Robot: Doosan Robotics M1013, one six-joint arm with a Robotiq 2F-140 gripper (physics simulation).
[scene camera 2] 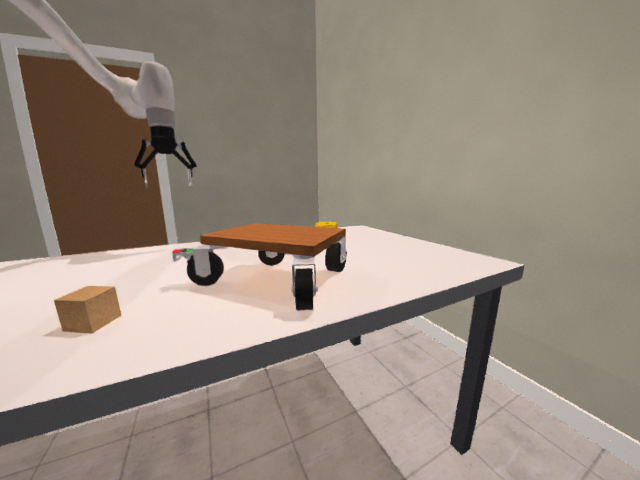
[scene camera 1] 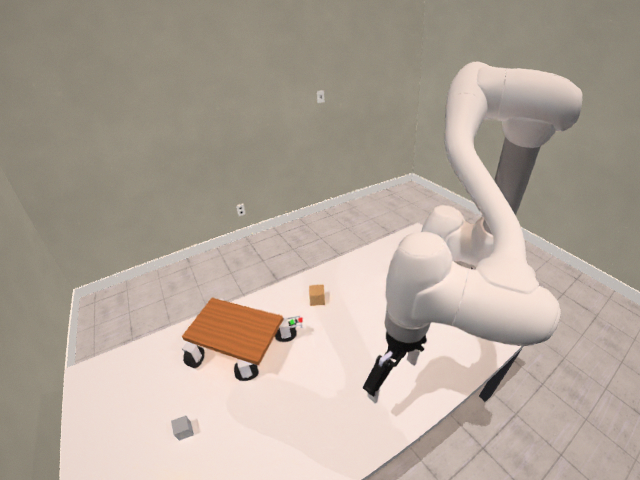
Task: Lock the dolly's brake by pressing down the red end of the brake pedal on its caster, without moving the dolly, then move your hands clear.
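The dolly, with a brown wooden deck, stands on its casters on the white table. The caster with the brake is at the deck corner nearest the wooden block. Its brake pedal sticks outward, with a green part nearer the wheel and a red end outermost. In scene camera 2 the pedal looks roughly level. My gripper is open and empty, fingers pointing down, well above the table and apart from the dolly and pedal.
A tan wooden block sits near the table edge, on the pedal side of the dolly. A grey cube lies on the table in scene camera 1. A yellow object shows partly behind the deck in scene camera 2.
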